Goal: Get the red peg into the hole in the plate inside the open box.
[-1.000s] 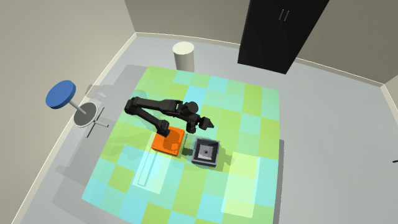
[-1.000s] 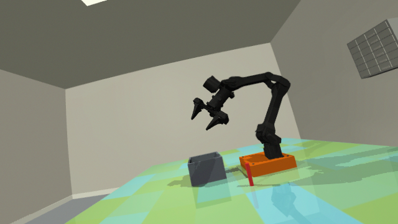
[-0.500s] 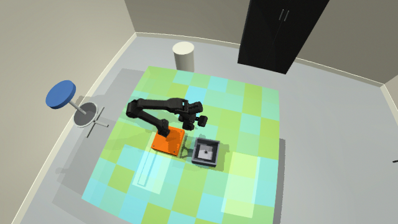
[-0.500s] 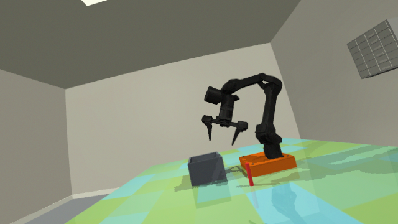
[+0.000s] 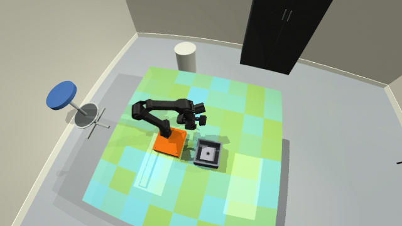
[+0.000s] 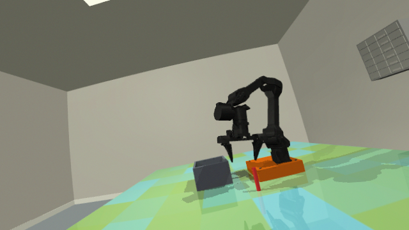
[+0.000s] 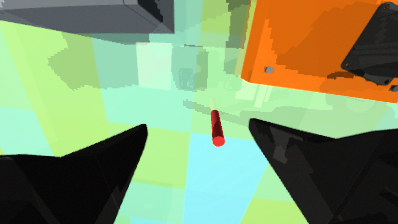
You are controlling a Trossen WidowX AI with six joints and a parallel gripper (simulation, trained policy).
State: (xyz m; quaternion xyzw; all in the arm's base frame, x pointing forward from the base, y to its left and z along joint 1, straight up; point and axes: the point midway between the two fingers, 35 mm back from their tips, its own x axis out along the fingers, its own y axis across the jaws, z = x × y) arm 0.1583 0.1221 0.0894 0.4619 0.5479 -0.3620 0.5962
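My gripper tip is 30 mm past the red peg, 20 mm to the right of it and 60 mm above it. The rest, counted from my gripper tip: grey box 160 mm ahead, 130 mm to the right, 80 mm below.
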